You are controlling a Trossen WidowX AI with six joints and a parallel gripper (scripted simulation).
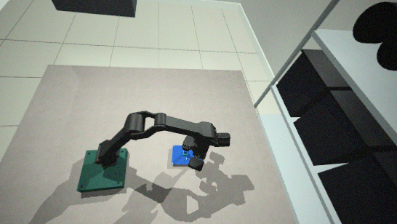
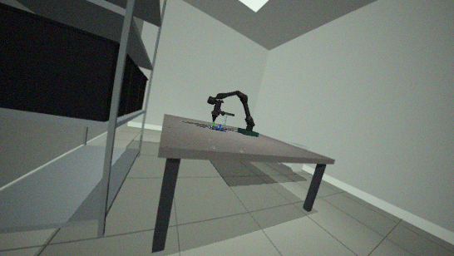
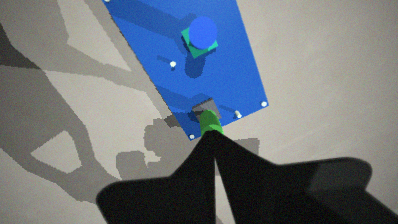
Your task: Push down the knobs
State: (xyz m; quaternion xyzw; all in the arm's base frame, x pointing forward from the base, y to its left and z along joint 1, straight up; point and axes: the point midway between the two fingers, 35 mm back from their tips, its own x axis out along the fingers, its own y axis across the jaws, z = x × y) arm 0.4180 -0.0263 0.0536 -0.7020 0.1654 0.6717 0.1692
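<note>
Now: gripper tip 10 mm above the green knob. From my gripper tip the other things lie so: blue knob 60 mm behind, 30 mm to the left, 20 mm below.
</note>
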